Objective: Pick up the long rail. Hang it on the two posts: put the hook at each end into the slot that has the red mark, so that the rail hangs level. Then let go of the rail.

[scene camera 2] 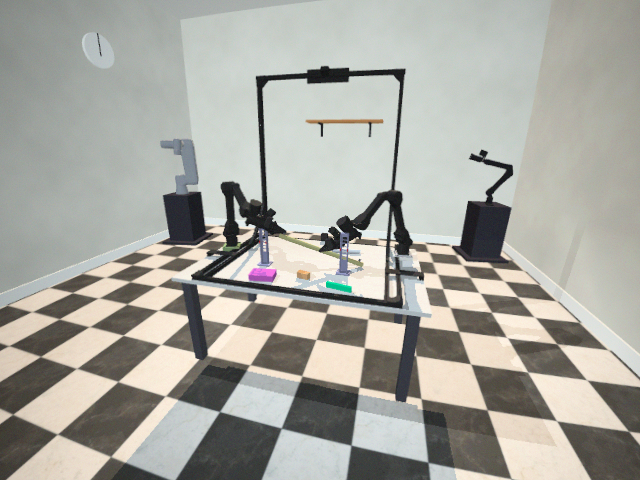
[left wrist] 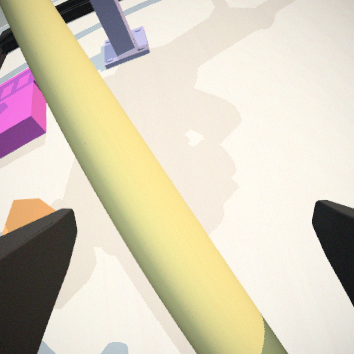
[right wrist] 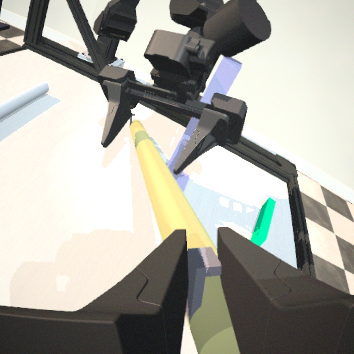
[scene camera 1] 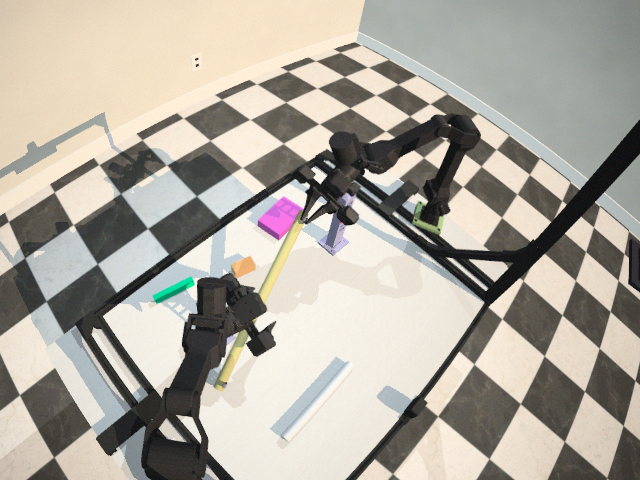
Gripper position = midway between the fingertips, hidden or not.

My left gripper [scene camera 1: 264, 305] is open, with nothing in its grasp. Also in view: a long yellow rail [scene camera 1: 297, 225]. My right gripper [scene camera 1: 303, 222] grips the long yellow rail, which still rests on the table. The table carries a magenta block [scene camera 1: 277, 221] and an orange block [left wrist: 26, 210].
The long yellow rail is seen too in the left wrist view [left wrist: 201, 293]. The magenta block also shows in the left wrist view [left wrist: 30, 106]. My left gripper also shows in the left wrist view [left wrist: 197, 217] and in the right wrist view [right wrist: 136, 158]. The right wrist view misses the magenta block: it is out of frame. The right wrist view misses the orange block, which is hidden by the long yellow rail.
